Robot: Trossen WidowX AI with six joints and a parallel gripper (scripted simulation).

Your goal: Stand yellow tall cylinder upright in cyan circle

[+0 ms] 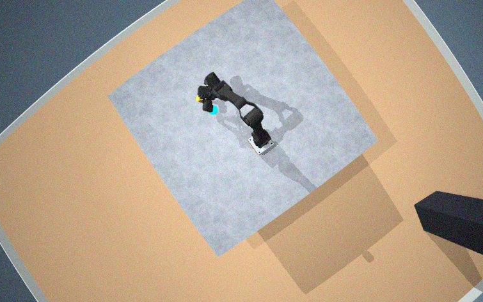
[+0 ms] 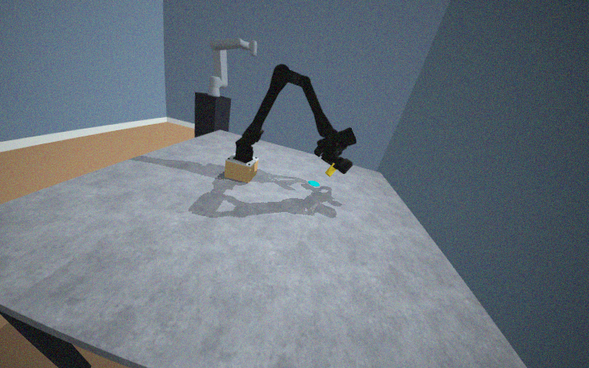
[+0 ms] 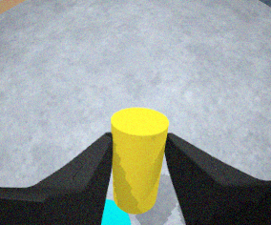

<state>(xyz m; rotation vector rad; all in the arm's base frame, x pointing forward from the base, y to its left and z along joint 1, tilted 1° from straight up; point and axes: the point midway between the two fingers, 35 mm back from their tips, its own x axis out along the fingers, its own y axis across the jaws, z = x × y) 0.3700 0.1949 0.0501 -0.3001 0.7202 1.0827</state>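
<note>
My gripper tip is now 110 mm above the cyan circle, 70 mm past it and 40 mm to the left of it. From my gripper tip the other things lie so: yellow tall cylinder: 20 mm below, 10 mm to the right, 10 mm behind.
</note>
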